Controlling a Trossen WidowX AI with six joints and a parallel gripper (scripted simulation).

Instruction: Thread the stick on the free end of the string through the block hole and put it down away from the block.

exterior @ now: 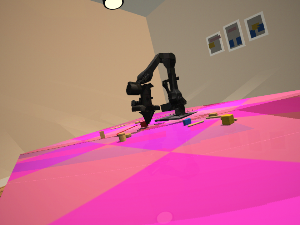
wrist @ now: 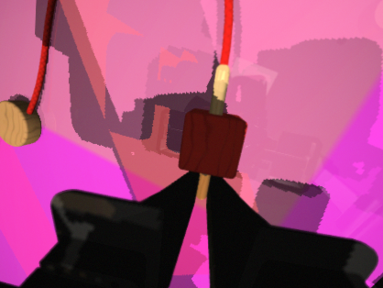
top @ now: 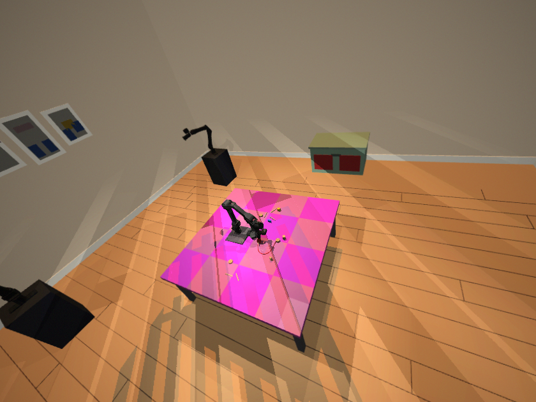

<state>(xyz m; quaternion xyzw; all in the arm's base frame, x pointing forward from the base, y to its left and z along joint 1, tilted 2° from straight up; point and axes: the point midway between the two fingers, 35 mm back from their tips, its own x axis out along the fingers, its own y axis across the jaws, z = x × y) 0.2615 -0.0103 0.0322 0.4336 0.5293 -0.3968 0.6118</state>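
Right now my gripper tip is 240 mm to the right of the blue block and 30 mm past it. From my gripper tip the other things lie so: red block: 20 mm to the right, 10 mm ahead; thin wooden stick: 40 mm to the right, 10 mm ahead, 10 mm above; round wooden button: 160 mm ahead, 50 mm to the left, 10 mm below.
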